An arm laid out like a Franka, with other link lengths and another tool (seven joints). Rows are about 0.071 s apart.
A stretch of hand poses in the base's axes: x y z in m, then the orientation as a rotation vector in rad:
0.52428, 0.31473, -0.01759, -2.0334, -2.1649, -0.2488
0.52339, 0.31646, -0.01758, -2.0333, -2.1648, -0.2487
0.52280, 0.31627, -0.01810, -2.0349, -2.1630, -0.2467
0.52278, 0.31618, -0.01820, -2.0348, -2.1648, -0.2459
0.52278, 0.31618, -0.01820, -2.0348, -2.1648, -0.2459
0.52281, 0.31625, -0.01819, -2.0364, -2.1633, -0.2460
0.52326, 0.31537, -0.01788, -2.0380, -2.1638, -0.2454
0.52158, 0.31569, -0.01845, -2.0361, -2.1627, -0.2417
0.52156, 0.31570, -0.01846, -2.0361, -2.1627, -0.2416
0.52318, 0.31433, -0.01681, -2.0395, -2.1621, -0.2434
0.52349, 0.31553, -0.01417, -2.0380, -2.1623, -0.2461
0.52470, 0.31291, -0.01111, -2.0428, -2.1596, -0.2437
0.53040, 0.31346, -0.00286, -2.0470, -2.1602, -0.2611
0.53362, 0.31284, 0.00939, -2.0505, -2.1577, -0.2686
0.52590, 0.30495, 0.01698, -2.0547, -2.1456, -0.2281
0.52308, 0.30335, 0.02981, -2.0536, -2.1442, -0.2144
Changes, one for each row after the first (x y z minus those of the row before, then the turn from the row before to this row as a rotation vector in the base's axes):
-0.00089, 0.00173, 0.00001, 0.0001, 0.0001, 0.0000
-0.00059, -0.00019, -0.00052, -0.0007, 0.0014, -0.0015
-0.00002, -0.00009, -0.00010, -0.0012, -0.0005, 0.0008
0.00000, 0.00000, 0.00000, 0.0000, 0.0000, 0.0000
0.00003, 0.00007, 0.00001, 0.0000, 0.0001, -0.0015
0.00045, -0.00088, 0.00031, -0.0013, -0.0006, -0.0006
-0.00168, 0.00032, -0.00057, -0.0001, 0.0033, 0.0008
-0.00002, 0.00001, -0.00001, 0.0000, 0.0001, 0.0000
0.00162, -0.00137, 0.00165, -0.0006, -0.0020, -0.0022
0.00031, 0.00120, 0.00264, 0.0018, -0.0009, 0.0007
0.00121, -0.00262, 0.00306, -0.0020, 0.0007, -0.0035
0.00570, 0.00055, 0.00825, 0.0050, -0.0110, -0.0030
0.00322, -0.00062, 0.01225, 0.0028, -0.0039, -0.0033
-0.00772, -0.00789, 0.00759, -0.0130, 0.0257, -0.0047
-0.00282, -0.00160, 0.01283, -0.0046, 0.0082, 0.0008

